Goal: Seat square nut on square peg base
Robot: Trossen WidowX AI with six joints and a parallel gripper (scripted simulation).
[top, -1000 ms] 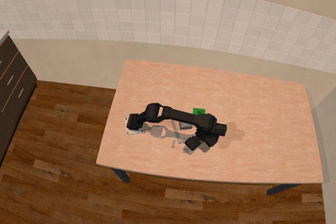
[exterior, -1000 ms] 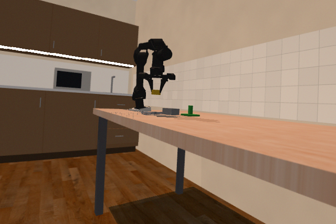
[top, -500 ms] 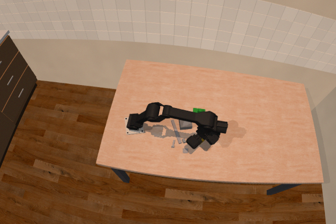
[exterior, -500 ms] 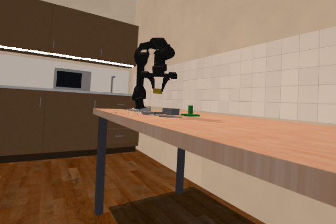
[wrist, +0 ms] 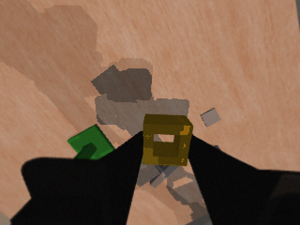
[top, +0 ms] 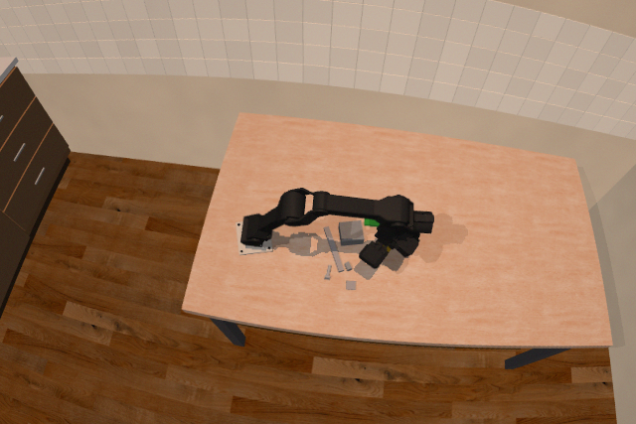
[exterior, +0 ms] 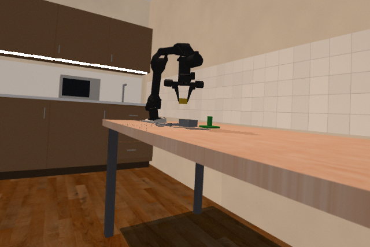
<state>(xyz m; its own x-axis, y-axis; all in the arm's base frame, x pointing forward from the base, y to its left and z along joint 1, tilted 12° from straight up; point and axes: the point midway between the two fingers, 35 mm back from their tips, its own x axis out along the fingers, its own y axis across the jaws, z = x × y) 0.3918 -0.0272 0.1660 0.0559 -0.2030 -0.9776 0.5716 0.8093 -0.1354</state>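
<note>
Right now my hand is 9 cm past the grey block, 10 cm to the right of it and 14 cm above it. From my hand the other things lie so: grey bar: 14 cm behind, 5 cm to the left, 15 cm below.
</note>
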